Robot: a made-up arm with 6 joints.
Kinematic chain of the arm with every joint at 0, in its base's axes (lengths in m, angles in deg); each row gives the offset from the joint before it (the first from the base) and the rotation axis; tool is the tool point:
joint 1: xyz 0 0 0.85 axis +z
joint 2: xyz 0.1 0 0 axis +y
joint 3: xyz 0 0 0.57 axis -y
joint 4: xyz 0 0 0.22 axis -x
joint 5: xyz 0.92 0 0 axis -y
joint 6: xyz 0.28 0 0 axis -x
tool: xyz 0 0 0
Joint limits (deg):
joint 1: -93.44..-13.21
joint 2: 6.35..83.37
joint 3: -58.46..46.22
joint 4: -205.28..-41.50
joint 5: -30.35..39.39
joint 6: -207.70..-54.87
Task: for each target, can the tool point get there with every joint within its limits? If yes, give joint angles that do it. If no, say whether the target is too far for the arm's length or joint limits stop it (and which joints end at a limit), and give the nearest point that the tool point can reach.
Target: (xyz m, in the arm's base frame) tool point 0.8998 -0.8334 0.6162
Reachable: yes | joints -40.29 21.24 -25.81 -141.98 18.18 -153.08
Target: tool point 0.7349 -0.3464 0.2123
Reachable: yes | joints -25.28 28.80 -50.19 -184.58 1.52 -106.49
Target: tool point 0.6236 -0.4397 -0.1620
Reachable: yes | joints -28.37 70.54 -25.06 -79.41 19.20 -139.96
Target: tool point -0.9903 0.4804 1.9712
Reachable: no: joint limits stop it (at a limit: joint 1, joint 2, joint 3, joint 5) | nearest point -0.2044 -0.8270 2.3813 | short by 1.580 m
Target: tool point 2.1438 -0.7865 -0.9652
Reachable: no: too far | nearest point 1.3758 -0.5047 -0.0138 | short by 1.255 m
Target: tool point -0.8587 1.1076 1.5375
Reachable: no: joint limits stop it (at a limit: joint 2, joint 3, joint 5) | nearest point -0.1232 0.1589 0.1803 | short by 1.812 m
